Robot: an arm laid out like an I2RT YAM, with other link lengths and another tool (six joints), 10 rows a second.
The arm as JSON. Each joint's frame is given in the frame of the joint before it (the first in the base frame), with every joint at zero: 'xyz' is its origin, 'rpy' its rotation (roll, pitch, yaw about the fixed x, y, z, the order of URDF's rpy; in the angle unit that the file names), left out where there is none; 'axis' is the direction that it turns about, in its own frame. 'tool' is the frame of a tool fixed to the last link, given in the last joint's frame.
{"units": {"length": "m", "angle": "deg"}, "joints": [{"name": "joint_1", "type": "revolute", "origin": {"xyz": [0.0, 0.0, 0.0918]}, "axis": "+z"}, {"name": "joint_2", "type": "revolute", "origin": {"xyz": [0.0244, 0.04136, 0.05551]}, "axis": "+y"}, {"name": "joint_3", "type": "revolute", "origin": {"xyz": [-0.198, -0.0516, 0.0]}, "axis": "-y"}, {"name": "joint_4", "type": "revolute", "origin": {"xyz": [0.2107, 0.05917, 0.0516]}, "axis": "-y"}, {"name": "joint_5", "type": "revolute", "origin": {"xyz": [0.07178, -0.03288, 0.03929]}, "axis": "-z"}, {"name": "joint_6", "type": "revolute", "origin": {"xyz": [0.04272, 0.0, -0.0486]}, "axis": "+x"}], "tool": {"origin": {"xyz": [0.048, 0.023, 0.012], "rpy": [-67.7, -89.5, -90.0]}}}
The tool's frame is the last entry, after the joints.
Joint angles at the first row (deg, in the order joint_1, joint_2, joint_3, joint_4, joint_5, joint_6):
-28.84 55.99 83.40 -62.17 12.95 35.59
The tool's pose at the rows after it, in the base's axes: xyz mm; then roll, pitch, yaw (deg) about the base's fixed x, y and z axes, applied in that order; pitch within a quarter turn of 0, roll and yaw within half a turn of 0:
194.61 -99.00 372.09 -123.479 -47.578 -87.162
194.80 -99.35 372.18 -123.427 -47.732 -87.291
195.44 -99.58 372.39 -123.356 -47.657 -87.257
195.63 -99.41 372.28 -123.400 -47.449 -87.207
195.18 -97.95 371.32 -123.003 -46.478 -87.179
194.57 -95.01 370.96 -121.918 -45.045 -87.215
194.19 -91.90 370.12 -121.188 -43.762 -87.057
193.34 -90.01 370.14 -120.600 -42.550 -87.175
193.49 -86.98 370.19 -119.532 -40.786 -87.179
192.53 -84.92 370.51 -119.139 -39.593 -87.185
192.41 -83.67 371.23 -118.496 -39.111 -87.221
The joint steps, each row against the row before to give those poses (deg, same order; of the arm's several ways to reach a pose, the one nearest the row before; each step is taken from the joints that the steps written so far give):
0.01 -0.09 -0.14 -0.11 0.01 0.00
-0.01 0.00 -0.07 0.19 0.13 -0.04
-0.03 0.18 0.14 0.05 -0.15 0.00
0.05 0.13 0.13 -0.18 -0.06 0.16
0.00 -0.14 -0.04 -0.51 -0.82 0.63
0.09 -0.32 -0.01 -0.60 -1.47 0.95
0.31 -0.30 -0.10 -0.58 -1.09 0.91
0.03 -0.08 0.28 -0.76 -0.95 0.88
0.22 0.00 0.30 -0.71 -1.54 1.26
0.12 0.00 0.46 -0.91 -0.81 0.87
0.03 -0.13 0.08 -0.06 -0.68 0.32

